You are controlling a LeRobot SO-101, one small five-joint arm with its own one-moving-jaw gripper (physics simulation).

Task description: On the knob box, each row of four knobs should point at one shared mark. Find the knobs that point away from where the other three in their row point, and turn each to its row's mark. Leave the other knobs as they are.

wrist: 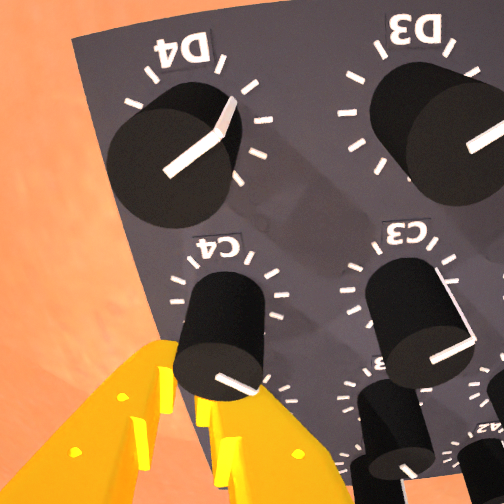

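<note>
The dark knob box (310, 210) fills the wrist view, its labels upside down. Black knob C4 (220, 330) stands just beyond my jaw tips, and its white pointer line runs toward the lower right of the picture. Knob D4 (170, 165) is above it, with its pointer toward the upper right. Knobs D3 (450, 135) and C3 (420, 325) stand to the right, both with pointers toward the right and slightly up. My yellow gripper (186, 407) is shut, with its two jaws side by side just below C4's cap. The jaws do not press on the knob's sides.
Smaller knobs of the lower rows (395, 425) crowd the bottom right, partly cut off. The box's left edge borders the orange table surface (60, 250).
</note>
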